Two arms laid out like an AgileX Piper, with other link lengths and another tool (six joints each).
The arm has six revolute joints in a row. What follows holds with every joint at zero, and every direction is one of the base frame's. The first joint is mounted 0.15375 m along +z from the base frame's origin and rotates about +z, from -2.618 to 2.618 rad. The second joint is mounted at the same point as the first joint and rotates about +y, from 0 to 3.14 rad. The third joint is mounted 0.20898 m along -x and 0.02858 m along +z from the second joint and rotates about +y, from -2.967 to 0 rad. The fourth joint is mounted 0.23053 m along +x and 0.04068 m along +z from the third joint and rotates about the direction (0.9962, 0, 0.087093), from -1.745 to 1.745 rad. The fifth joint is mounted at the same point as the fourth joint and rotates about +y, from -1.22 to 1.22 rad. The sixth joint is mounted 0.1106 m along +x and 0.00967 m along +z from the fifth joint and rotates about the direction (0.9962, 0, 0.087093), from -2.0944 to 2.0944 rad. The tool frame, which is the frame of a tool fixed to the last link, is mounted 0.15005 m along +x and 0.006 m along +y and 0.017 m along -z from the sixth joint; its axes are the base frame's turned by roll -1.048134, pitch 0.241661 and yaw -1.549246 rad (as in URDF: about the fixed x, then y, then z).
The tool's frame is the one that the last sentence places.
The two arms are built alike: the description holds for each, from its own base.
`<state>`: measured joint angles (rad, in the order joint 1, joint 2, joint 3, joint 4, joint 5, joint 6); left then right.
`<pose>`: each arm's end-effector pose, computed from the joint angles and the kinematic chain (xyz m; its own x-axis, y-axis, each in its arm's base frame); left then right.
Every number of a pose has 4 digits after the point.
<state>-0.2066 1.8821 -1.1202 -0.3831 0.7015 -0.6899 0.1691 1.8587 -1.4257 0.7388 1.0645 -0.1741</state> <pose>0.2976 -0.1478 -0.0303 0.4605 -0.8248 0.3281 -0.7205 -0.5632 -0.4045 0.3134 0.2189 0.0853 -0.1678 -0.7542 -0.6349 -0.8301 0.4555 -0.3217</pose>
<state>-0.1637 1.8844 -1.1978 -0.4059 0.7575 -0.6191 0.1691 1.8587 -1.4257 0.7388 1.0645 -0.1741</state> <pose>0.3162 -0.1432 -0.0126 0.4247 -0.8292 0.3633 -0.7199 -0.5527 -0.4198 0.3134 0.2189 0.0853 -0.1678 -0.7542 -0.6349 -0.8301 0.4555 -0.3217</pose>
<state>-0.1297 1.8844 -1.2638 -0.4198 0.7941 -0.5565 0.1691 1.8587 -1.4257 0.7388 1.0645 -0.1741</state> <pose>0.3337 -0.1376 0.0036 0.3822 -0.8368 0.3920 -0.7143 -0.5367 -0.4491 0.3134 0.2189 0.0853 -0.1678 -0.7542 -0.6349 -0.8301 0.4555 -0.3217</pose>
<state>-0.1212 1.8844 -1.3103 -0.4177 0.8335 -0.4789 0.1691 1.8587 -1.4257 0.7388 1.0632 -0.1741</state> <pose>0.3392 -0.1356 0.0136 0.3023 -0.8677 0.3946 -0.7373 -0.4752 -0.4802 0.3137 0.2189 0.0853 -0.1678 -0.7541 -0.6349 -0.8294 0.4562 -0.3226</pose>
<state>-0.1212 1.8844 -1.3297 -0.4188 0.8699 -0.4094 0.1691 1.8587 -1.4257 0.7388 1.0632 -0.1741</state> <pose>0.3355 -0.1358 0.0171 0.2319 -0.8919 0.3881 -0.7669 -0.4131 -0.4911 0.3137 0.2189 0.0853 -0.1678 -0.7541 -0.6349 -0.8294 0.4562 -0.3226</pose>
